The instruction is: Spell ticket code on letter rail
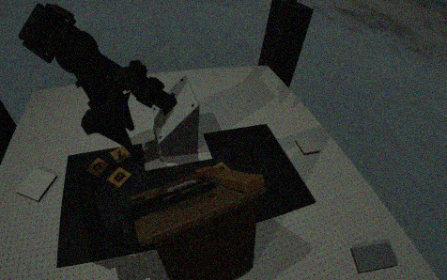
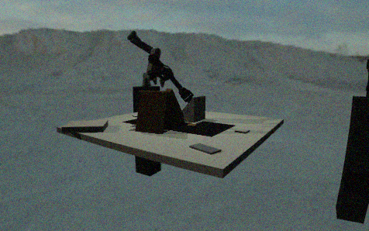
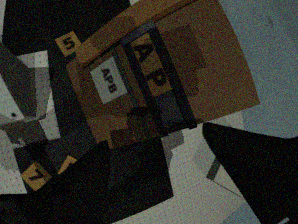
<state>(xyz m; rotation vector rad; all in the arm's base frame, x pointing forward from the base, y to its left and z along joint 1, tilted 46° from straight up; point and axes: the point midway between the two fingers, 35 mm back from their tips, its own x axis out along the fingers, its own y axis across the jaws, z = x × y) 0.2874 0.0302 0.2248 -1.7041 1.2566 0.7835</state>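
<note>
The orange tile is 28 cm below my gripper tip, 18 cm behind it and 15 cm to the right of it. Round my gripper tip: black mat (28 cm below, 12 cm to the left, 9 cm behind); grey card (57 cm to the left, 39 cm ahead, 28 cm below); pale card (36 cm to the right, 28 cm below, 17 cm behind).
</note>
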